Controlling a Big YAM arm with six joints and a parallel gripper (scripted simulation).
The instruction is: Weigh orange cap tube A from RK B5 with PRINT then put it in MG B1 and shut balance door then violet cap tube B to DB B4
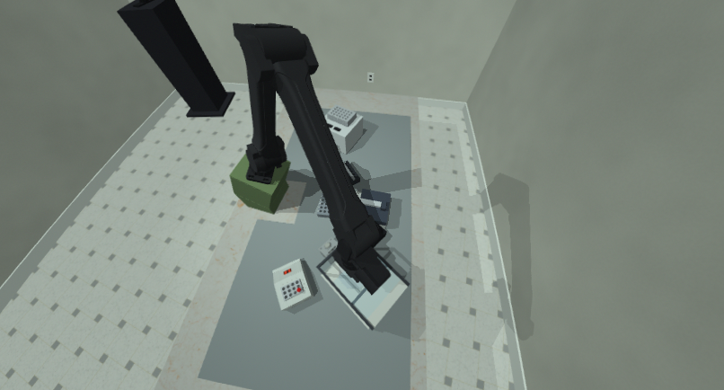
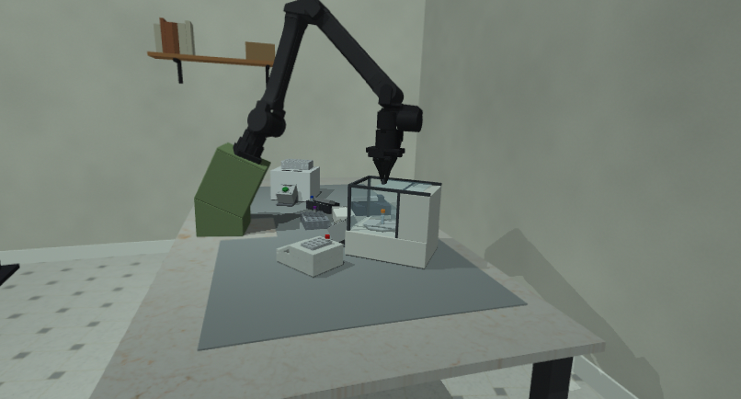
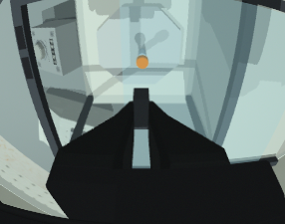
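My hand is 140 mm above the balance pan. Also, from my hand: balance door: 20 mm ahead, 20 mm to the right, 10 mm below; then red-capped tube: 190 mm behind, 60 mm to the right, 160 mm below; then dry block DB: 230 mm behind, 30 mm to the right, 190 mm below.
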